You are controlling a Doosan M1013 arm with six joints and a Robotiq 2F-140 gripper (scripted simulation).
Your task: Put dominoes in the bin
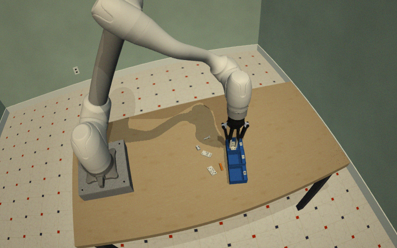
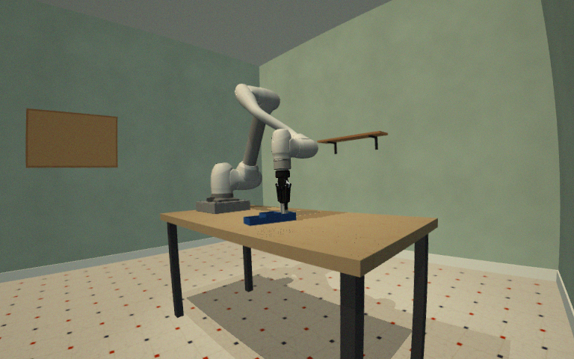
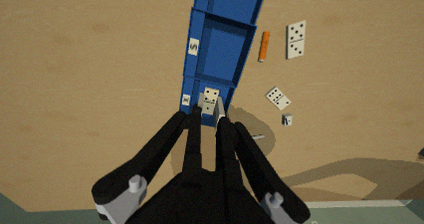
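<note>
My hand is 30 mm above the white domino. From my hand the other things lie so: grey screw (100 mm behind, 100 mm to the left, 50 mm below); blue bin (10 mm behind, 80 mm to the right, 30 mm below); orange stick (90 mm behind, 90 mm to the right, 50 mm below).
</note>
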